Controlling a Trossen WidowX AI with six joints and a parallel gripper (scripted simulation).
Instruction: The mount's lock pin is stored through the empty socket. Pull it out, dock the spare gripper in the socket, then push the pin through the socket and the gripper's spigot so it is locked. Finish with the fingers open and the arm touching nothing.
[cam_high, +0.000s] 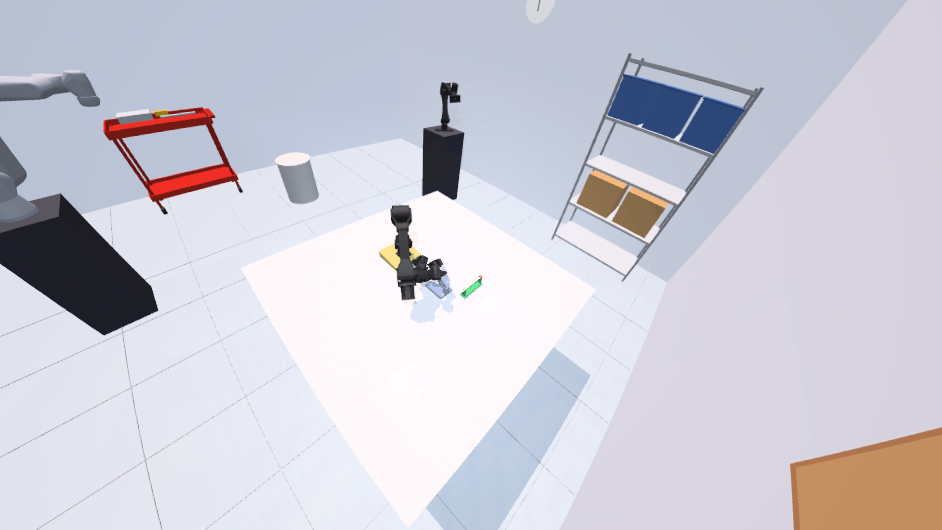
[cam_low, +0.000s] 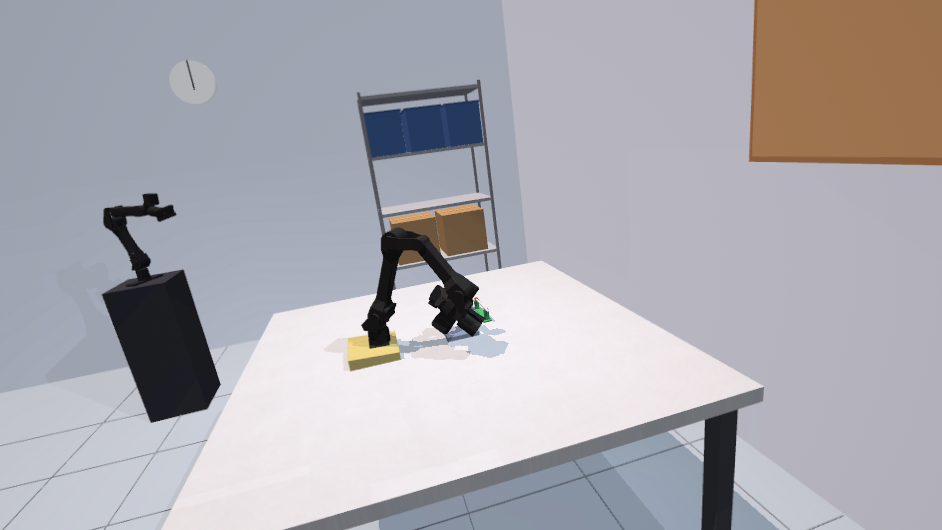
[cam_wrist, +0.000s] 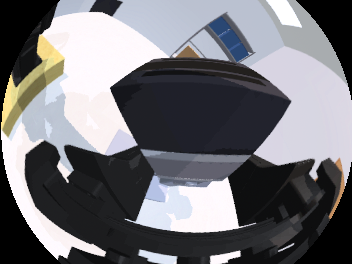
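My gripper tip is 10 mm past the spare gripper, 10 mm to the left of it and 10 mm below it. Also, from my gripper tip: green cradle: 110 mm ahead, 100 mm to the left, 80 mm below; grey mount: 10 mm ahead, 10 mm to the right, 50 mm below.
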